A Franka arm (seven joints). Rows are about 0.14 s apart.
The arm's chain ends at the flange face. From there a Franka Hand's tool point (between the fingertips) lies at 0.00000 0.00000 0.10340 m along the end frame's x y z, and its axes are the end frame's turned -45 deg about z.
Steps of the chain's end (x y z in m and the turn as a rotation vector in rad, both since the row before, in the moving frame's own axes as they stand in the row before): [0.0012 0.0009 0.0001 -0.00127 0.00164 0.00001]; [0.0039 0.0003 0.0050 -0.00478 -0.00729 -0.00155]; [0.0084 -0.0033 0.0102 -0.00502 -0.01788 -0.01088]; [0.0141 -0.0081 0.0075 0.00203 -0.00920 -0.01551]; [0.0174 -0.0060 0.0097 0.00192 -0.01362 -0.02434]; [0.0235 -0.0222 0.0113 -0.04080 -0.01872 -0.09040]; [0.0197 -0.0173 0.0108 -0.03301 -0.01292 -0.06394]
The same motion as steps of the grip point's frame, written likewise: [0.0002 0.0017 0.0001 -0.00206 0.00026 0.00001]; [0.0017 0.0028 0.0050 0.00177 -0.00853 -0.00155]; [0.0066 0.0027 0.0102 0.00909 -0.01619 -0.01088]; [0.0152 0.0034 0.0075 0.00794 -0.00507 -0.01551]; [0.0157 0.0069 0.0097 0.01099 -0.00827 -0.02434]; [0.0280 0.0027 0.0112 -0.01561 -0.04209 -0.09040]; [0.0229 0.0033 0.0107 -0.01421 -0.03248 -0.06394]
